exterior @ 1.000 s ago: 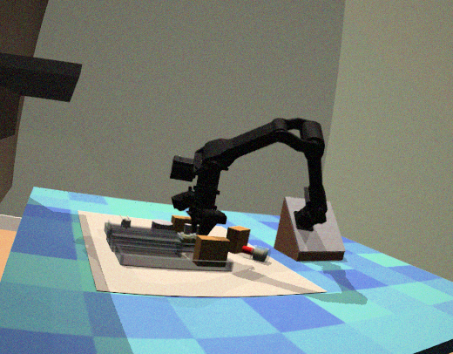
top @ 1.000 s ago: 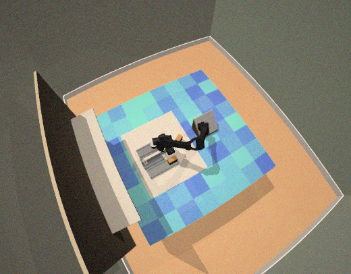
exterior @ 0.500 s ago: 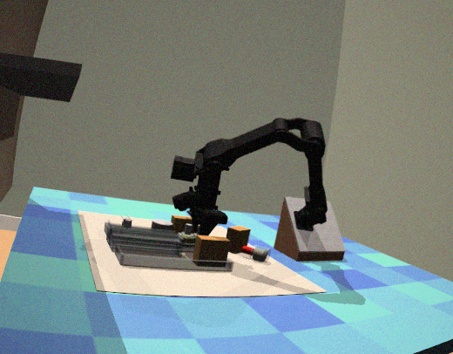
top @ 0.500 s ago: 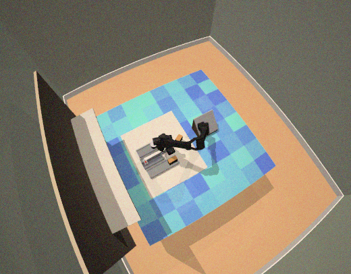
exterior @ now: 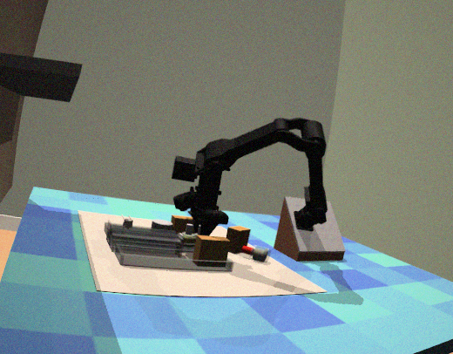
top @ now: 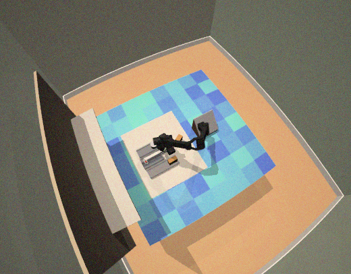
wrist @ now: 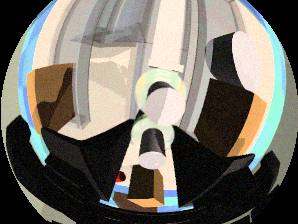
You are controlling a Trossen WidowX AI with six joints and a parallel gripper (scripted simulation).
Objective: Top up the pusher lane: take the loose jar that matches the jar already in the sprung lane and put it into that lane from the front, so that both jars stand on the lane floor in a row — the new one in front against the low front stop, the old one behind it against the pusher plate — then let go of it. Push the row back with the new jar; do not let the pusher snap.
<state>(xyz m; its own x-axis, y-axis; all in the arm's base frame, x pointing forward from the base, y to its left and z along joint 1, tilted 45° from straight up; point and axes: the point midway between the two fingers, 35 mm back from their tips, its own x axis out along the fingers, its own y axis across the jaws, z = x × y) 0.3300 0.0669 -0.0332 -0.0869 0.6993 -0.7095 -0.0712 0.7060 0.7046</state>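
My gripper tip is 14 cm short of the grey lane rack, 4 cm to the right of it and 1 cm above it.
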